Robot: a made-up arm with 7 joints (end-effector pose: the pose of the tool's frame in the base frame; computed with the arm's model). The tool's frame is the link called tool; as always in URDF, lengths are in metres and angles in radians.
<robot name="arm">
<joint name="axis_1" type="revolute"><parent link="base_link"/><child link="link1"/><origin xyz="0 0 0.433"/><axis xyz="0 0 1"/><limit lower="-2.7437" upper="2.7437" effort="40" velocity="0.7"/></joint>
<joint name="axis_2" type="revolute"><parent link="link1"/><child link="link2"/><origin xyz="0 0 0"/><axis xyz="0 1 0"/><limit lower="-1.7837" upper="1.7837" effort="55" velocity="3"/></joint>
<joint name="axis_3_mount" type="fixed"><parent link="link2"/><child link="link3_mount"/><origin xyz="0 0 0.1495"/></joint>
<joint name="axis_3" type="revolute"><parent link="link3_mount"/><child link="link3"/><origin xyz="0 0 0.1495"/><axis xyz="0 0 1"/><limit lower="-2.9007" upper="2.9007" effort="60" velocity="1.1"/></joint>
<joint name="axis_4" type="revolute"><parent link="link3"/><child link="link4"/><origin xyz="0.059 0 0"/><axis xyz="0 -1 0"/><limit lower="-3.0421" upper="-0.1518" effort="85" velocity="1.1"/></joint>
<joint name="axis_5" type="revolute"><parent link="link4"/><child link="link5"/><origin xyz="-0.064 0 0.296"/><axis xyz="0 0 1"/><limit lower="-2.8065" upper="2.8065" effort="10" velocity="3.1"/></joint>
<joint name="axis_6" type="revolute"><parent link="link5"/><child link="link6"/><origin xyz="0 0 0"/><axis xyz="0 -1 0"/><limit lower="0.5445" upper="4.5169" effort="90" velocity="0.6"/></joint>
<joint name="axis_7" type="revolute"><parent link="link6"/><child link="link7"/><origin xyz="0.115 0 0"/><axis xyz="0 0 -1"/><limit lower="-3.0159" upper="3.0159" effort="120" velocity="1"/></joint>
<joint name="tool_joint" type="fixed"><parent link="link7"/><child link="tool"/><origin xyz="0 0 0" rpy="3.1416 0 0"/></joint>
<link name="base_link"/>
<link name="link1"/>
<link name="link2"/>
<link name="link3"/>
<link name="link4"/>
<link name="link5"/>
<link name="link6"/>
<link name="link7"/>
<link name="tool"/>
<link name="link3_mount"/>
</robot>
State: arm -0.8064 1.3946 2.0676 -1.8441 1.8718 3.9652 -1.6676
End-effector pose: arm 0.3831 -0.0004 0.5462 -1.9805 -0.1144 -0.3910
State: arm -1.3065 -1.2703 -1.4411 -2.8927 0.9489 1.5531 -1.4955
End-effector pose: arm -0.1882 -0.1432 0.4371 -0.4221 -0.7587 -2.7659
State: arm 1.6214 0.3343 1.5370 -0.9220 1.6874 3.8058 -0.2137
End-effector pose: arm -0.2152 0.2376 0.8524 -1.3521 0.5297 0.8851
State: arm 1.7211 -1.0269 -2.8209 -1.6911 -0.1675 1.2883 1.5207
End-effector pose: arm 0.2110 -0.4450 0.1989 1.7736 0.2469 -2.6568
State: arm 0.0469 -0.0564 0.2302 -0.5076 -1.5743 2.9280 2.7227
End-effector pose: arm 0.0878 0.1500 1.0492 -0.4908 -0.0166 -1.7646
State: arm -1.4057 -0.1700 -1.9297 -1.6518 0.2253 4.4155 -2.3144
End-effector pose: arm -0.2564 0.1181 0.7918 0.5796 -0.0027 -2.4598
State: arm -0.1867 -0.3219 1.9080 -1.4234 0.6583 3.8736 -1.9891
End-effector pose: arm -0.1284 0.2881 0.8595 0.8585 -0.0439 3.0463
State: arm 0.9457 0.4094 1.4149 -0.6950 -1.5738 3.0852 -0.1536
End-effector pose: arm -0.0884 0.2521 0.9904 0.8245 -0.3319 -2.5263
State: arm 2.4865 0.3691 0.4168 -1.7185 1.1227 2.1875 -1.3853
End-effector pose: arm -0.5029 0.2215 0.5841 -2.4508 -0.9156 -3.0424
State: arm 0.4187 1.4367 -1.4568 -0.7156 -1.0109 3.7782 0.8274
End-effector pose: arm 0.5507 0.1211 0.4149 2.0053 -0.0779 1.6971
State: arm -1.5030 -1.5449 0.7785 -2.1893 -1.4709 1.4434 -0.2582
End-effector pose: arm 0.2834 0.1235 0.7517 0.8433 -0.5168 -1.0617
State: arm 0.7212 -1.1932 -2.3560 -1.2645 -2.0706 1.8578 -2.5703
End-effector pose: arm -0.1904 -0.6009 0.3404 -2.0358 0.0902 1.6508
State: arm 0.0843 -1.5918 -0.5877 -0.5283 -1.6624 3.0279 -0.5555
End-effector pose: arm -0.5950 -0.0490 0.6238 -0.6020 -1.1609 1.1260
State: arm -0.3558 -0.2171 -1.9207 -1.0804 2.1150 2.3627 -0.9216
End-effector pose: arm -0.3963 -0.2092 0.8746 -0.6383 -0.4344 2.6547
